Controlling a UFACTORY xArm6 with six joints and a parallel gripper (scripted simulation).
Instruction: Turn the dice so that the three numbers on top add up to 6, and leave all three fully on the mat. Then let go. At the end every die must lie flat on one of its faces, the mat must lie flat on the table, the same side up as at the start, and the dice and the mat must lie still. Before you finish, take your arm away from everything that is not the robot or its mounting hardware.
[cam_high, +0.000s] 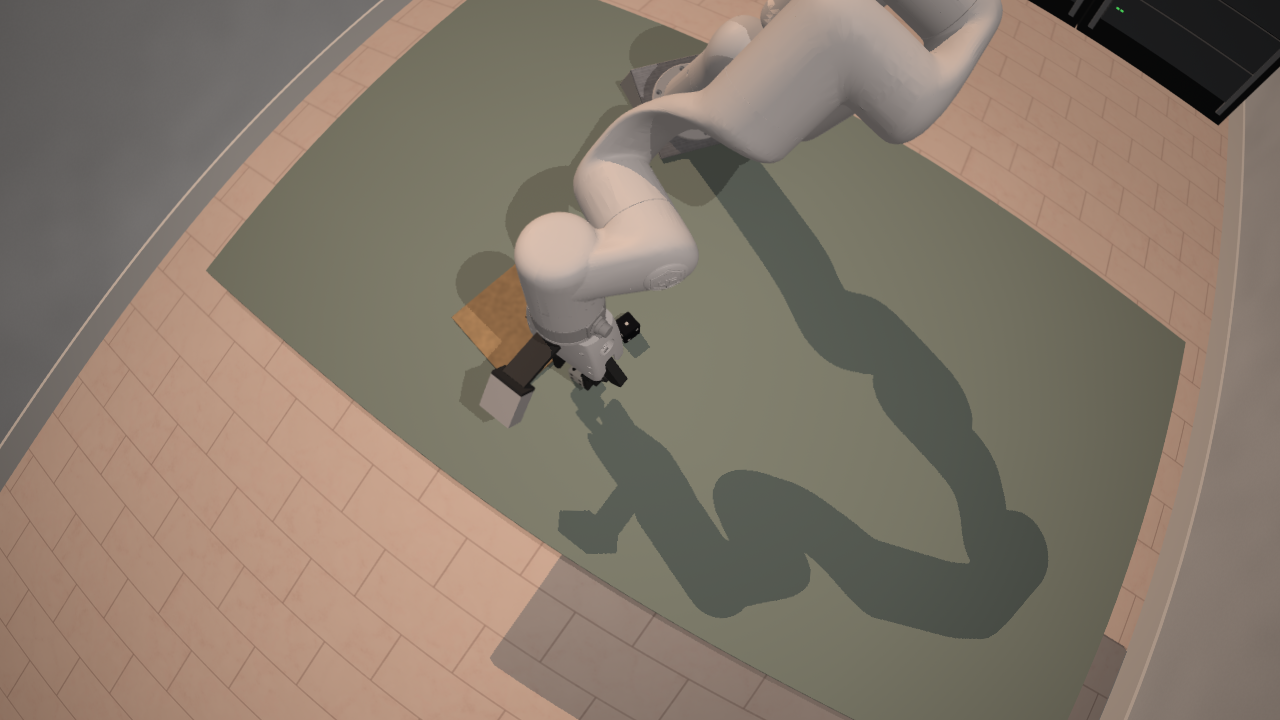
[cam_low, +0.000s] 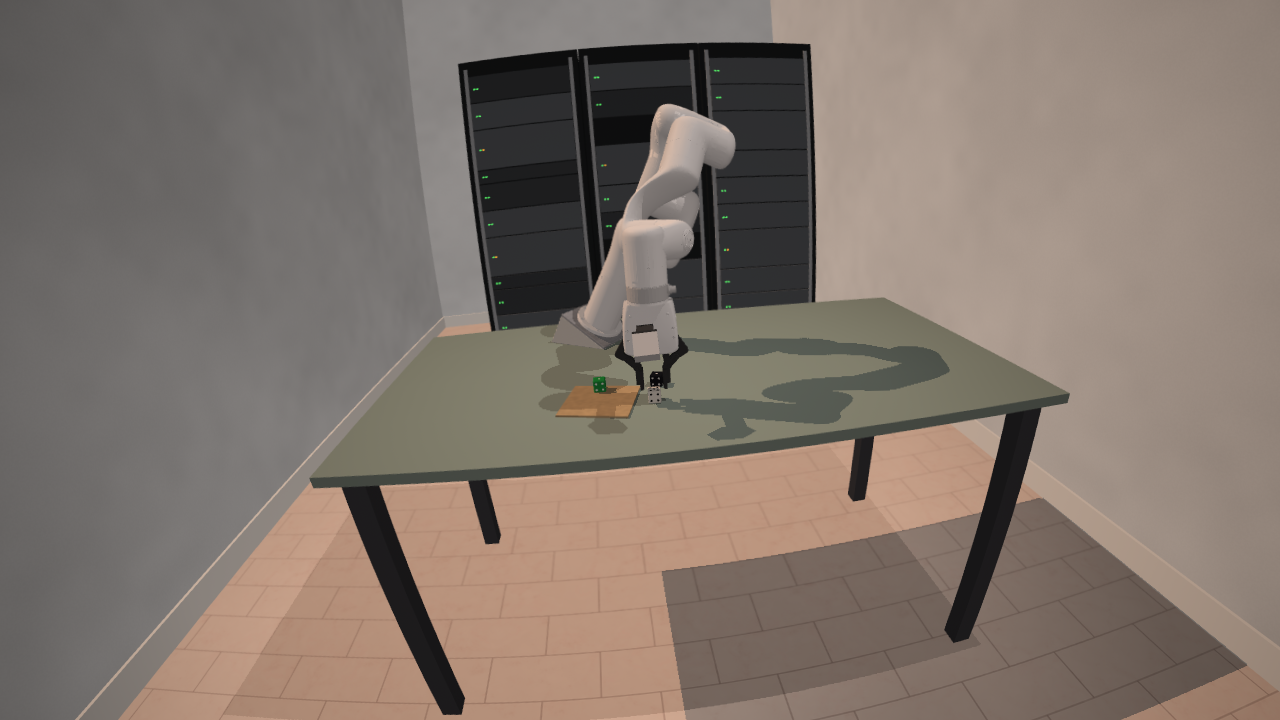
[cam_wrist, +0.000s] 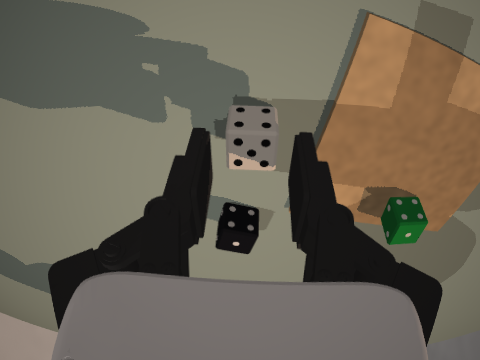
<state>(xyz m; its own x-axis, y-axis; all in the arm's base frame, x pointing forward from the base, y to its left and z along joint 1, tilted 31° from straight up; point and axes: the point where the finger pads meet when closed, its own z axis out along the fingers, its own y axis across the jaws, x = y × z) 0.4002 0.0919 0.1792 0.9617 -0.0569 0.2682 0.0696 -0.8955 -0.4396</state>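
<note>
Right now my hand is 40 mm above the white die. Also, from my hand: black die 80 mm behind, 40 mm below; brown mat 110 mm to the right, 50 mm below, 10 mm behind; green die 110 mm to the right, 60 mm behind, 30 mm below.
</note>
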